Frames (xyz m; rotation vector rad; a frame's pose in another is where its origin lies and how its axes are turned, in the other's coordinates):
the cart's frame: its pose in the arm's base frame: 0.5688 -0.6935 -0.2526 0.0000 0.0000 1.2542
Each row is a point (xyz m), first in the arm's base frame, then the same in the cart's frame.
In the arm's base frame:
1: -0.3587 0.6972 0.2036
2: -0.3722 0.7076 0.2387
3: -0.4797 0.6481 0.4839
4: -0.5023 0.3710 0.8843
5: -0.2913 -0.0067 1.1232
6: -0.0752 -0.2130 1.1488
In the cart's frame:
1: 1.0328 1.3144 0.4562
2: 1.0385 1.3304 0.4913
3: 0.9485 1.4141 0.7365
4: 0.6781 1.3493 1.1369
5: 0.3849 1.0312 1.3758
6: 0.2561 0.7616 1.4014

